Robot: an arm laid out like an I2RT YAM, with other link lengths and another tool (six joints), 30 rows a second.
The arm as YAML. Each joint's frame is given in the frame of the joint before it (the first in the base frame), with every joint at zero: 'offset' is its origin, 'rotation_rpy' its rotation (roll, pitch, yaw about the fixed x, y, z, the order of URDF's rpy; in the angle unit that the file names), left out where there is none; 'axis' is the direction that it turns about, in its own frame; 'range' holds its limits. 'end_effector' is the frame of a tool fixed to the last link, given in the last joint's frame.
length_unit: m
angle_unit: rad
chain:
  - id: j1
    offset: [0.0, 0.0, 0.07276]
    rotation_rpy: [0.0, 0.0, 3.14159]
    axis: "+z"
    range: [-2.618, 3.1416]
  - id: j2
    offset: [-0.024, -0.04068, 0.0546]
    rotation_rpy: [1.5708, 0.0, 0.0]
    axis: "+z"
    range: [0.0, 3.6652]
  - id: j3
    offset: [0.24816, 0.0, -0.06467]
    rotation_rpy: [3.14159, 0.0, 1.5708]
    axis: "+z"
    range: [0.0, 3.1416]
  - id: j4
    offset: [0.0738, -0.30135, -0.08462]
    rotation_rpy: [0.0, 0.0, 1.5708]
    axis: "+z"
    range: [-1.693, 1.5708]
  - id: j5
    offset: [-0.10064, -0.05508, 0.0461]
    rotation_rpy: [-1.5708, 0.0, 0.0]
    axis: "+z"
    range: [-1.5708, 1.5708]
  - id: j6
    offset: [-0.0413, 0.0, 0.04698]
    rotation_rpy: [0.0, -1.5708, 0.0]
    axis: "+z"
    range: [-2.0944, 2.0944]
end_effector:
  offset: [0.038, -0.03, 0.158]
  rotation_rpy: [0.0, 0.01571, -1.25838]
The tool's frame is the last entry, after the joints.
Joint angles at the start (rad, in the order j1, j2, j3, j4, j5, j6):
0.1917 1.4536 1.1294 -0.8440 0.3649 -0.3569
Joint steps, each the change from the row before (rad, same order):
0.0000 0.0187 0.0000 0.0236 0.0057 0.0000
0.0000 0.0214 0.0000 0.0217 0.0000 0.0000
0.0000 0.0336 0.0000 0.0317 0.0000 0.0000
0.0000 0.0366 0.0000 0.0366 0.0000 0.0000
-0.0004 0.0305 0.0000 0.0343 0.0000 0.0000
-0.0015 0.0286 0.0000 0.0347 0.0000 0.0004
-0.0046 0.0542 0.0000 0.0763 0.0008 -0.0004
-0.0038 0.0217 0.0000 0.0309 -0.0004 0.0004
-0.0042 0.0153 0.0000 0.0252 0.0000 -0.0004
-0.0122 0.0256 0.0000 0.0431 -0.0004 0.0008
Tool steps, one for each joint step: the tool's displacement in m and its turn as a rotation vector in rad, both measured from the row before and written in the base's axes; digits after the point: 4 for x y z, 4 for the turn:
0.0052 0.0000 -0.0043 -0.0042 -0.0058 -0.0022
0.0045 0.0009 -0.0061 0.0001 -0.0003 0.0000
0.0063 0.0012 -0.0100 -0.0004 0.0019 0.0000
0.0070 0.0014 -0.0110 0.0000 0.0000 0.0000
0.0064 0.0011 -0.0090 0.0007 -0.0037 -0.0004
0.0064 0.0006 -0.0083 0.0013 -0.0061 -0.0018
0.0141 0.0005 -0.0150 0.0032 -0.0217 -0.0046
0.0054 -0.0007 -0.0061 0.0022 -0.0091 -0.0040
0.0046 -0.0011 -0.0040 0.0016 -0.0096 -0.0039
0.0075 -0.0043 -0.0066 0.0037 -0.0174 -0.0127

